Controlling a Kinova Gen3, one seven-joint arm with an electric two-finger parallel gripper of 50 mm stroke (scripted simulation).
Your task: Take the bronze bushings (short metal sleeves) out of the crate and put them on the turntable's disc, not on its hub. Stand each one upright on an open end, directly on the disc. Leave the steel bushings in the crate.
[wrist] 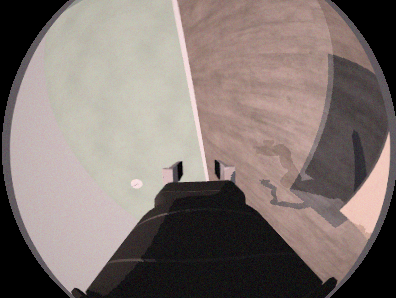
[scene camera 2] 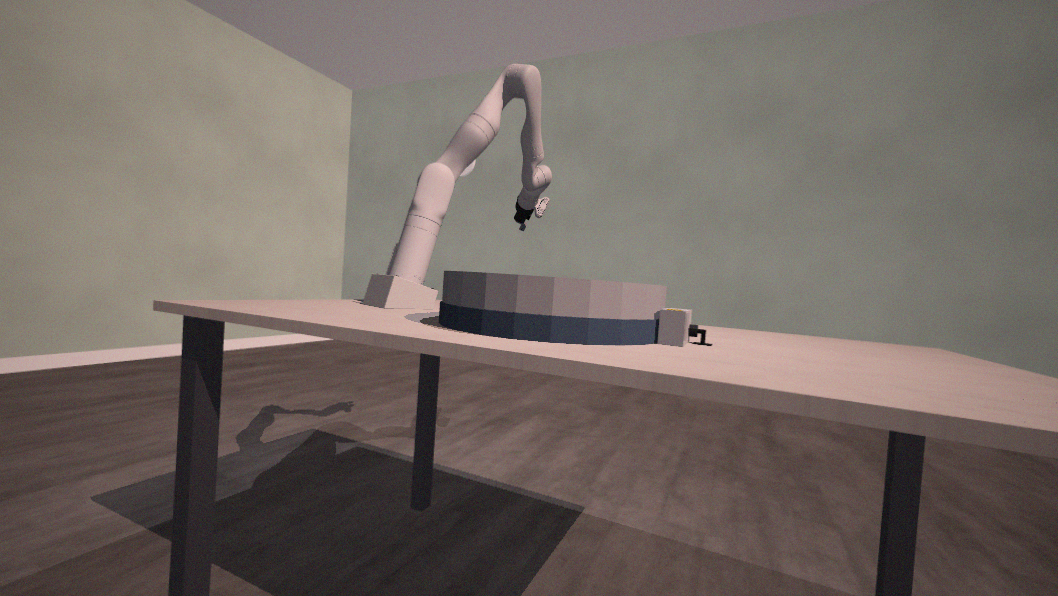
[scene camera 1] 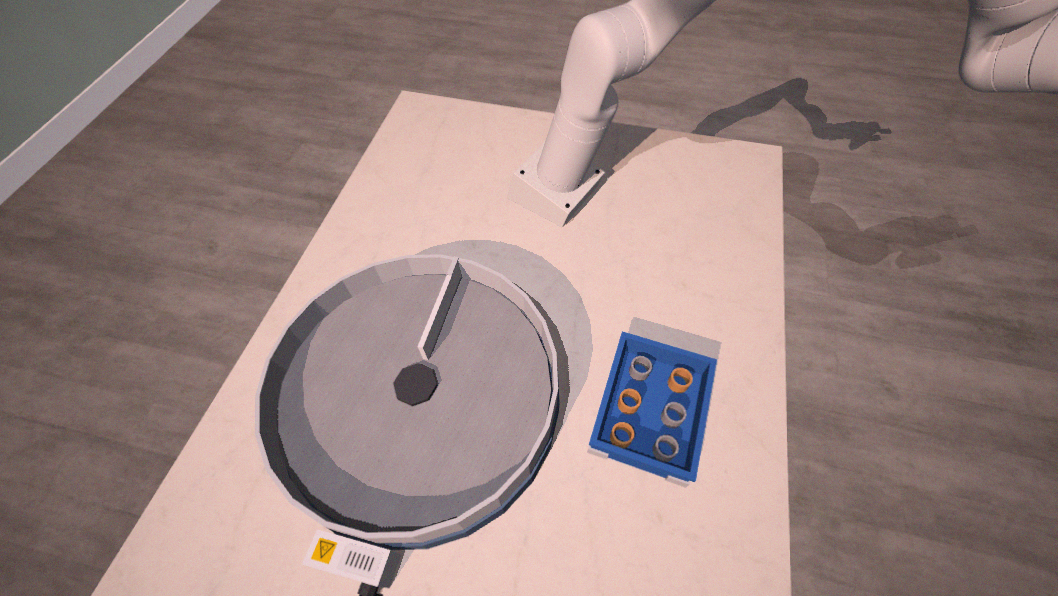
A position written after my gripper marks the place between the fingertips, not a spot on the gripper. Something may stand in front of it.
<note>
I see my gripper (wrist: 198,167) and a blue crate (scene camera 1: 655,393).
</note>
